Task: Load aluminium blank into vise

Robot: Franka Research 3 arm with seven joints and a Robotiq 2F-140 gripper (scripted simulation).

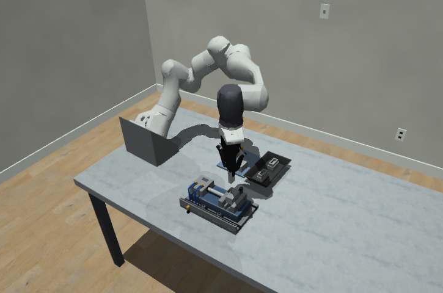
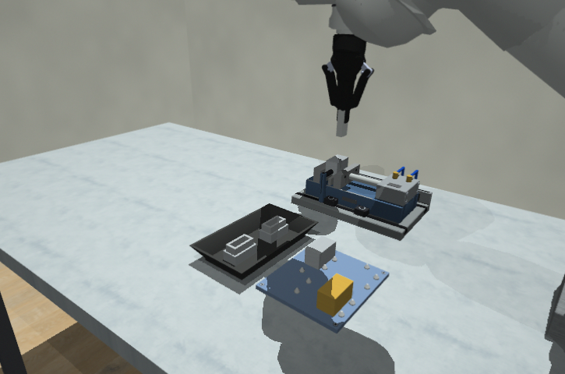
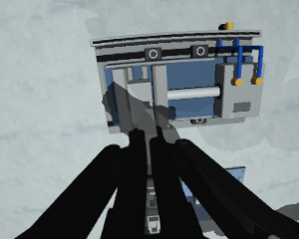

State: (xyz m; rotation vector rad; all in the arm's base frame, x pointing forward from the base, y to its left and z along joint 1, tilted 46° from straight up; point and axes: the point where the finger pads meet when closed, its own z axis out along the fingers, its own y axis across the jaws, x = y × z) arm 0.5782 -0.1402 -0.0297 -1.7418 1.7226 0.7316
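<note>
Right now my hand is 40 mm short of the fixed jaw and 130 mm above it. Round my hand: brass blank 220 mm behind, 360 mm to the left, 190 mm below.
</note>
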